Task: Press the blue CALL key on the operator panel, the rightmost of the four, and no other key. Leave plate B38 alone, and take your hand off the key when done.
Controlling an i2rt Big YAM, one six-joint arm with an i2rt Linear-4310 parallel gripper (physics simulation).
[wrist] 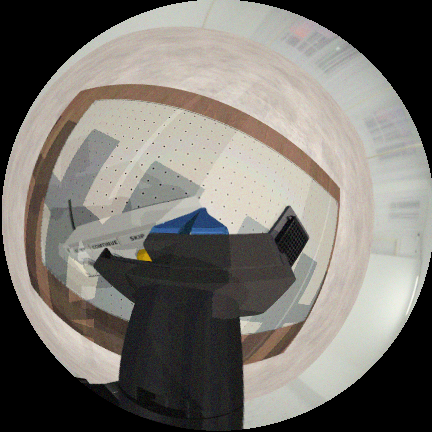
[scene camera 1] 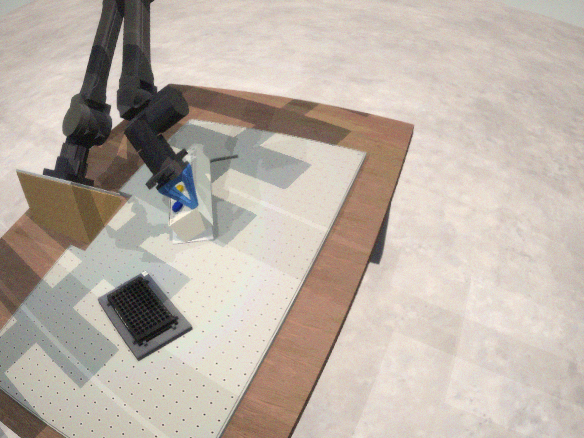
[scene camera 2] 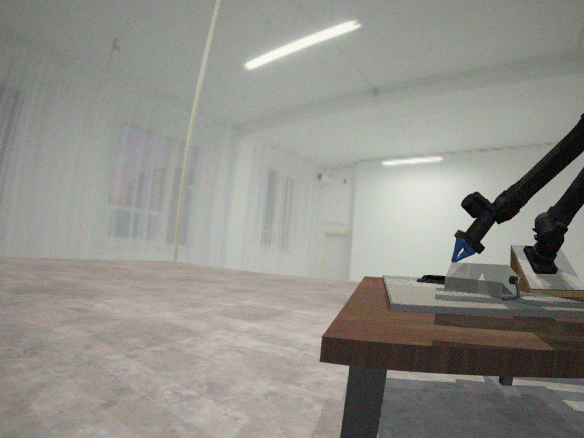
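Seen in the pictures: gripper, fingertip midpoint: (wrist: 202, 212) (scene camera 1: 195, 207) (scene camera 2: 452, 262); arm's base, link origin: (scene camera 1: 67, 181) (scene camera 2: 539, 261).
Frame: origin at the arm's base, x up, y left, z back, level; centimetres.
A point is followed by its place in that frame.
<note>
The white operator panel (scene camera 1: 191, 228) {y 1.7, x -6.3, z -32.1 cm} (scene camera 2: 470, 286) {y 13.6, x -8.3, z -30.8 cm} (wrist: 162, 214) {y 7.1, x -2.8, z -31.9 cm} stands on the perforated board. Its blue CALL key (scene camera 1: 177, 206) {y 3.1, x -2.9, z -28.8 cm} shows at the near end in scene camera 1; in the wrist view it is hidden behind the gripper body. The yellow key (scene camera 1: 180, 187) {y 8.3, x -2.7, z -26.7 cm} (wrist: 144, 255) {y 8.2, x -2.7, z -26.4 cm} is beside it. My gripper (scene camera 1: 194, 205) {y 2.5, x -1.5, z -33.4 cm} (scene camera 2: 454, 260) {y 2.5, x -1.5, z -33.4 cm} (wrist: 202, 212) {y 2.5, x -1.5, z -33.4 cm} has blue fingers and is shut and empty. Its tips are close over the panel, beside the blue key in scene camera 1; contact cannot be told. The black plate (scene camera 1: 142, 307) {y -18.5, x -7.8, z -31.4 cm} (scene camera 2: 432, 278) {y -16.4, x -8.2, z -35.1 cm} (wrist: 292, 241) {y -19.4, x -7.4, z -32.6 cm} sits apart on its grey base.
A dark cable (scene camera 1: 224, 158) {y 29.1, x -9.5, z -26.5 cm} (scene camera 2: 517, 290) {y 23.8, x -8.1, z -21.2 cm} (wrist: 71, 215) {y 28.9, x -9.6, z -26.2 cm} sticks out from the panel's far end. A tan upright board (scene camera 1: 70, 210) {y -6.1, x -2.4, z -5.3 cm} stands near the arm's base. The perforated board (scene camera 1: 250, 320) {y -12.4, x -9.9, z -49.4 cm} lies on the wooden table (scene camera 1: 320, 320) {y -7.7, x -11.2, z -60.2 cm} (scene camera 2: 390, 330) {y 59.2, x -11.3, z -59.3 cm}.
</note>
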